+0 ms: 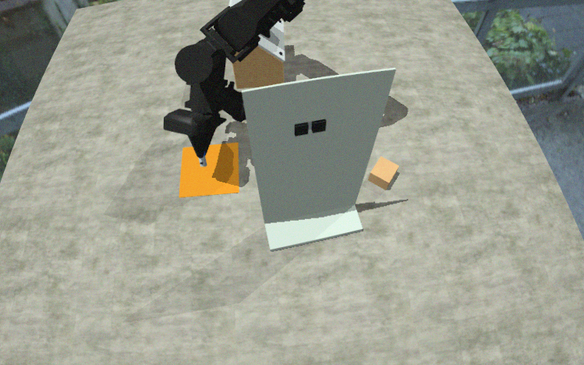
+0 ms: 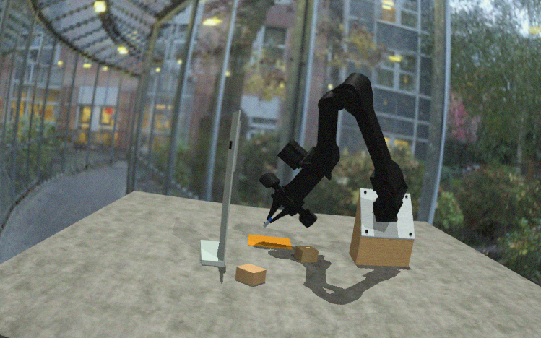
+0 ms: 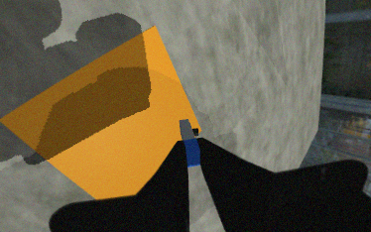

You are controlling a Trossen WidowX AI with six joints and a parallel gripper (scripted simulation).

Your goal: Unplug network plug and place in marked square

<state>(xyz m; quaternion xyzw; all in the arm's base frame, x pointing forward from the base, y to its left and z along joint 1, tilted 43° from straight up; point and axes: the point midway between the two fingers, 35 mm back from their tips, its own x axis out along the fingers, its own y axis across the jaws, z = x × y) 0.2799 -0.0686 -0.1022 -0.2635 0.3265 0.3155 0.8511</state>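
My gripper tip is now 60 mm above the orange marked square and 10 mm past it. Round my gripper tip: grey-white panel: 190 mm to the left, 130 mm ahead, 100 mm above; then network plug: right at my gripper tip; then thin pale tab: 10 mm below, 10 mm ahead.
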